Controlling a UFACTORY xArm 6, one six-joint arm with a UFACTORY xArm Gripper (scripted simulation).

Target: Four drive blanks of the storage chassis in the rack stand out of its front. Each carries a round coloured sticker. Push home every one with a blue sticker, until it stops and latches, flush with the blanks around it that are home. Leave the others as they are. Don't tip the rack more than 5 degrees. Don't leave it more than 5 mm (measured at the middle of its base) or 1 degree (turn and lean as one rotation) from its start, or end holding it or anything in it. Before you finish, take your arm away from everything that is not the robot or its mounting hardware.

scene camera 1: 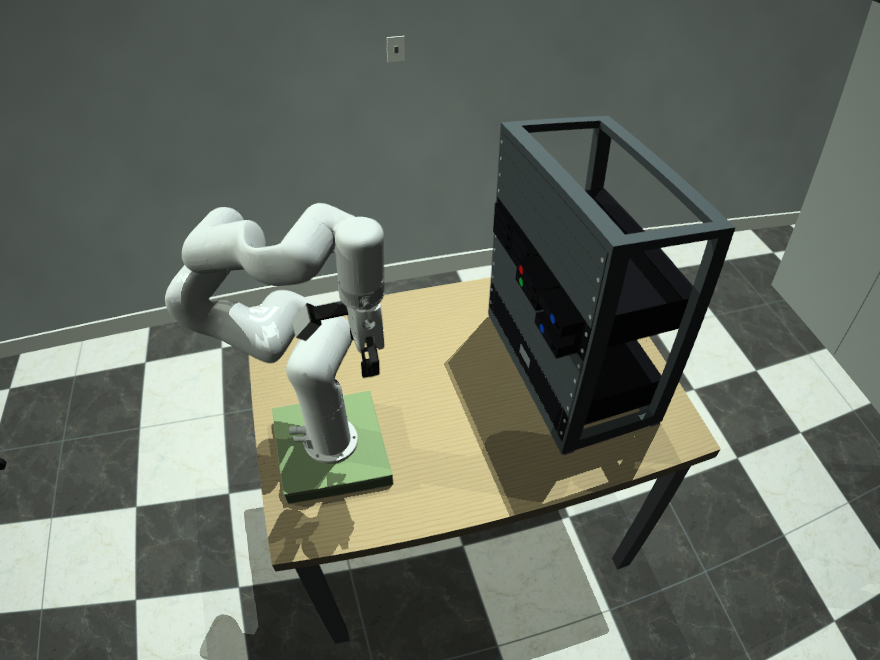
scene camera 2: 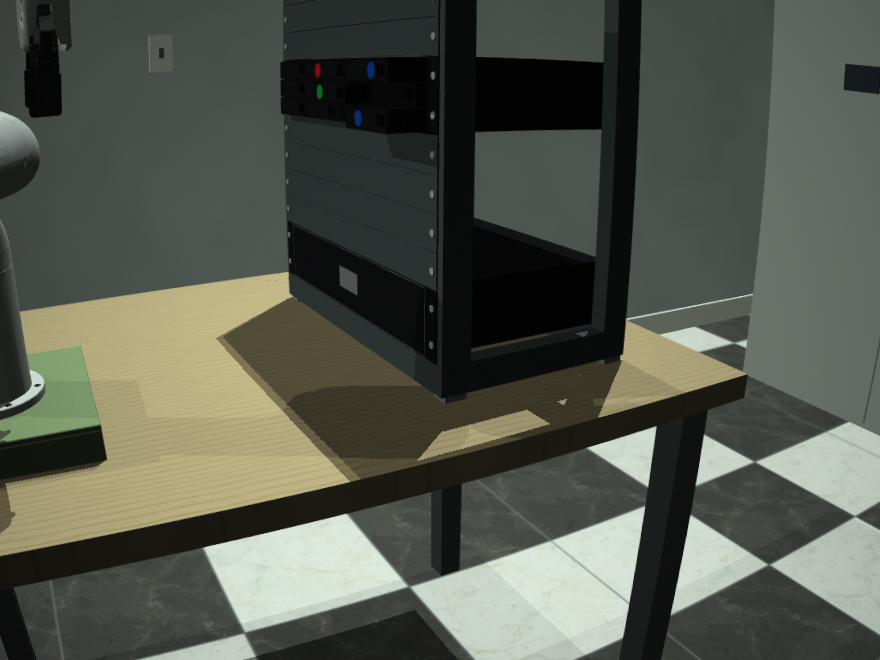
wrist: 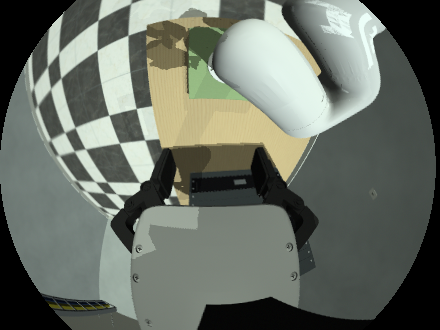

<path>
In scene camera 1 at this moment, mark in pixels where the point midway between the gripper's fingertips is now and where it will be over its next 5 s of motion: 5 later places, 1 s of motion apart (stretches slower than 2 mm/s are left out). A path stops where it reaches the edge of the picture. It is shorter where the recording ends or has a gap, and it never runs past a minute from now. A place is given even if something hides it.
My gripper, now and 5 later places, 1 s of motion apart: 364, 356; 381, 342; 423, 276; 453, 217; 487, 238; 491, 301
</path>
